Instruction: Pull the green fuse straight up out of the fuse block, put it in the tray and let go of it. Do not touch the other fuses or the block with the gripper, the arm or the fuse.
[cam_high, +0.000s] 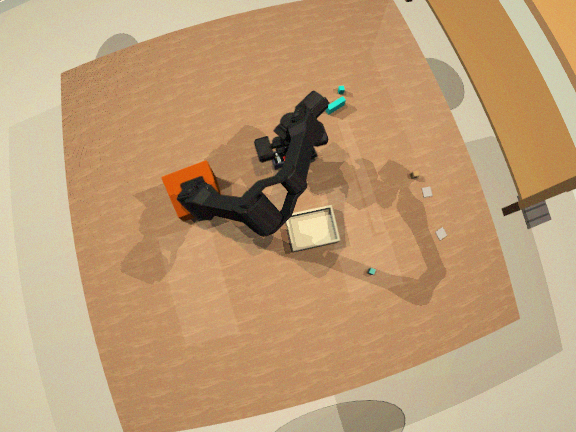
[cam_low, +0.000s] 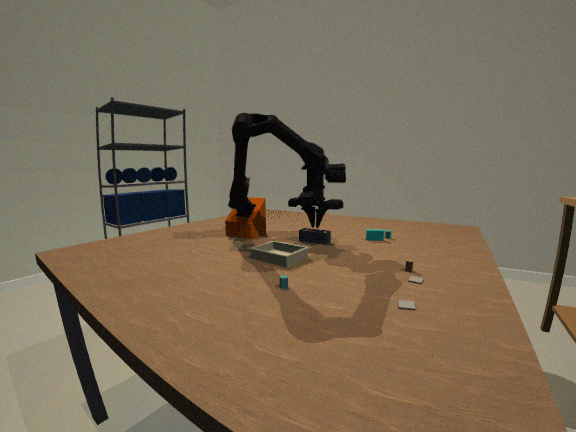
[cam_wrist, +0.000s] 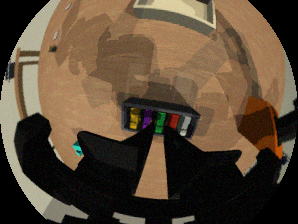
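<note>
My gripper tip is 2 cm above the green fuse. From my gripper tip the other things lie so: purple fuse: 2 cm below, 2 cm ahead; then yellow fuse: 3 cm ahead, 2 cm below; then red fuse: 2 cm below, 2 cm behind.
</note>
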